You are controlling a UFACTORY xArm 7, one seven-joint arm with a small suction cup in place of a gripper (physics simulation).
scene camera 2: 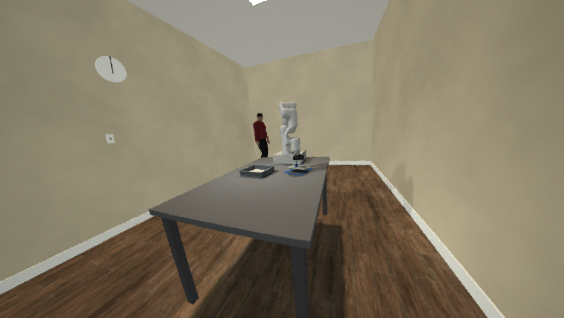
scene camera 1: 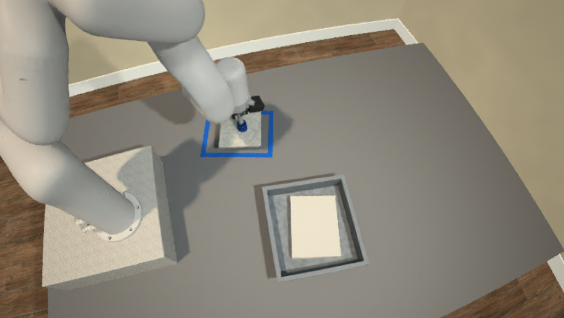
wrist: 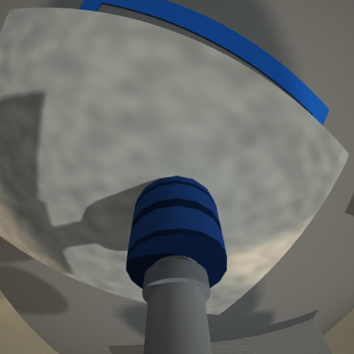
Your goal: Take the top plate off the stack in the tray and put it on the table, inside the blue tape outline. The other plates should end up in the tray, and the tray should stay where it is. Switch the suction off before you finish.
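Pixels of known places: hand at its tool point: [scene camera 2: 296, 167] [scene camera 1: 243, 129]; arm's base at its link origin: [scene camera 2: 286, 153] [scene camera 1: 118, 216].
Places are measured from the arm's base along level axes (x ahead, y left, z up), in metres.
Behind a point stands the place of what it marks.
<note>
A grey mottled square plate [scene camera 1: 248, 140] @(x 0.384, y 0.105, z -0.059 m) [scene camera 2: 303, 167] @(x 0.416, y 0.217, z -0.060 m) [wrist: 165, 100] is held level a little above the table, over the blue tape outline [scene camera 1: 237, 155] @(x 0.341, y 0.095, z -0.100 m) [scene camera 2: 291, 173] @(x 0.457, y 0.116, z -0.100 m) [wrist: 280, 72]; its shadow shows at its left and front edges in scene camera 1. My blue suction cup [scene camera 1: 242, 128] [scene camera 2: 296, 165] [wrist: 175, 182] is against the plate's top and holds it. The grey tray [scene camera 1: 270, 235] @(x 0.330, y -0.176, z -0.051 m) [scene camera 2: 250, 174] @(x 0.542, y -0.221, z -0.077 m) stands apart from the outline. A cream plate [scene camera 1: 315, 227] @(x 0.447, y -0.199, z -0.079 m) [scene camera 2: 258, 170] @(x 0.416, y -0.196, z -0.079 m) lies flat in it. Whether more plates lie beneath the cream one is hidden.
The arm stands on a pale block [scene camera 1: 60, 260] @(x -0.166, y -0.051, z -0.001 m) [scene camera 2: 282, 158] @(x 0.098, y -0.030, z -0.040 m) at one end of the grey table [scene camera 1: 425, 175] @(x 0.835, y -0.202, z -0.101 m) [scene camera 2: 225, 200] @(x 0.966, y -0.203, z -0.101 m). The far table edge runs beyond the tape outline. A person [scene camera 2: 260, 132] in a red top stands behind the table.
</note>
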